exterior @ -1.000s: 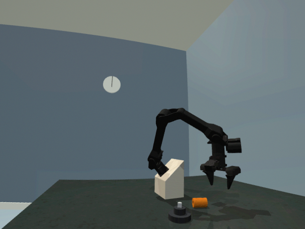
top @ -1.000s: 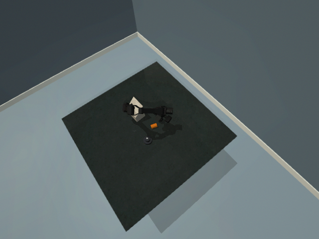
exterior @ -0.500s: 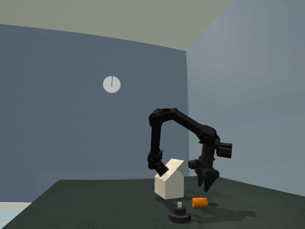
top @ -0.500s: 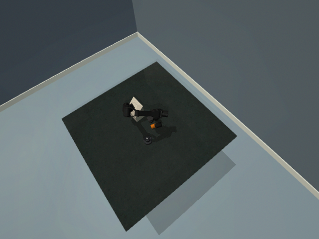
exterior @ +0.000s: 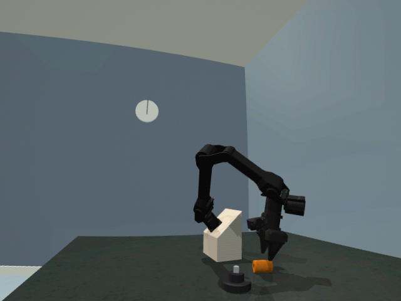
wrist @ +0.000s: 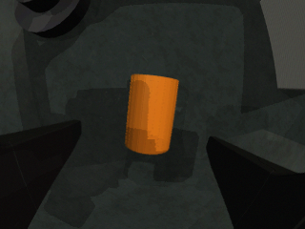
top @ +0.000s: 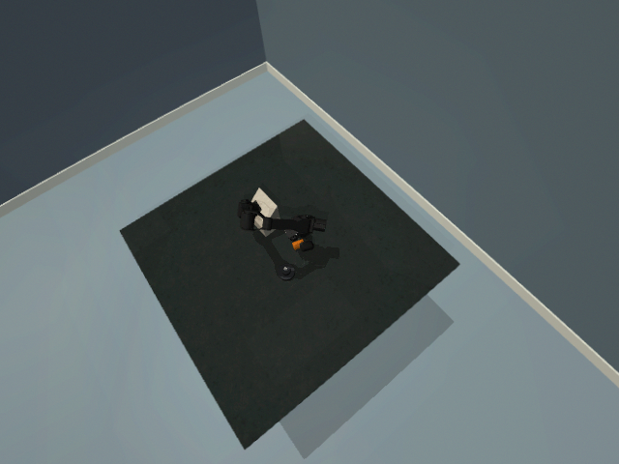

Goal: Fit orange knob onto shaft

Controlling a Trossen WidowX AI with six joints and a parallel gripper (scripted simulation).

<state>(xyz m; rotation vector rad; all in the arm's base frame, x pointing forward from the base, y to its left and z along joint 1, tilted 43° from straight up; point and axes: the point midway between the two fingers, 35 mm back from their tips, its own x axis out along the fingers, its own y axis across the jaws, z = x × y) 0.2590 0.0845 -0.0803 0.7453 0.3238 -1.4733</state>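
The orange knob lies 30 mm below my gripper tip. From my gripper tip the other things lie so: round black pedestal 90 mm ahead, 140 mm to the right, 20 mm below.
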